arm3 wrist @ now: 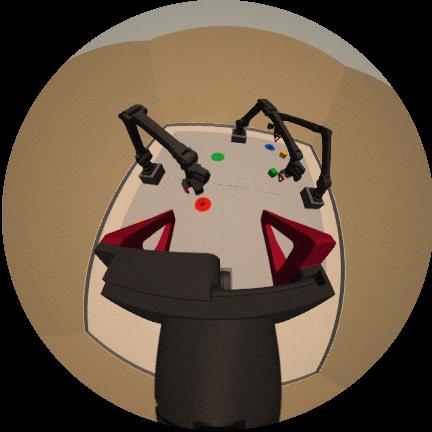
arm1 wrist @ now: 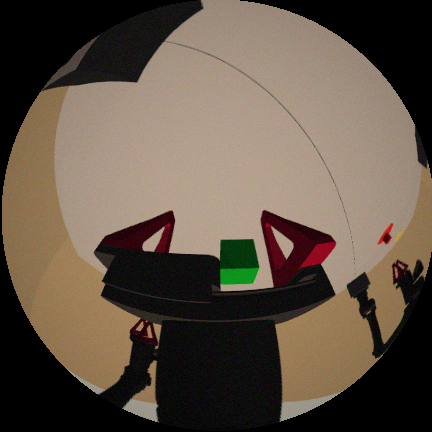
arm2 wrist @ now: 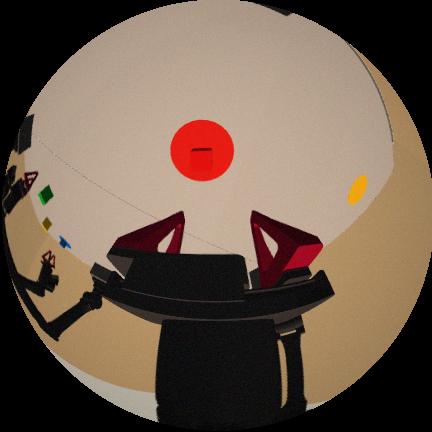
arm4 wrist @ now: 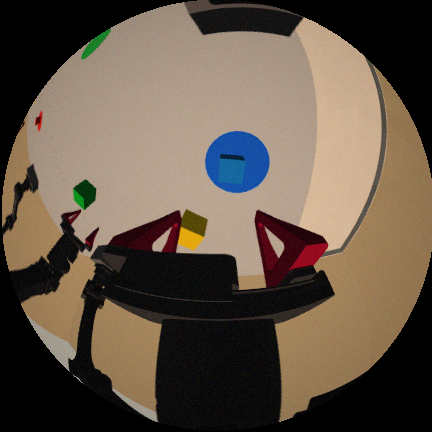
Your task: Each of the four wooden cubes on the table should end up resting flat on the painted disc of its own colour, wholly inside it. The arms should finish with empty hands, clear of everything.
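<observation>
The green cube (arm1 wrist: 239, 255) (arm2 wrist: 46, 194) (arm3 wrist: 272, 172) (arm4 wrist: 85, 194) sits on the table just off arm1's open gripper (arm1 wrist: 218, 215) (arm4 wrist: 82, 227), lining up nearer one finger. The yellow cube (arm4 wrist: 193, 230) (arm3 wrist: 283, 154) sits between the green cube and the blue disc (arm4 wrist: 237, 142). The blue cube (arm4 wrist: 232, 170) rests inside that disc. The red cube (arm2 wrist: 201, 160) rests inside the red disc (arm2 wrist: 202, 132). The green disc (arm3 wrist: 217, 157) and yellow disc (arm2 wrist: 357, 189) bear no cube. Arm2's gripper (arm2 wrist: 217, 215) and arm4's gripper (arm4 wrist: 218, 215) are open above the table. Arm3's gripper (arm3 wrist: 218, 215) is open, high up.
Arm2's base (arm3 wrist: 152, 174), arm1's base (arm3 wrist: 239, 136) and arm4's base (arm3 wrist: 312, 198) stand near the table edges. Arm1's and arm4's links come close together around the green and yellow cubes in the arm3 wrist view.
</observation>
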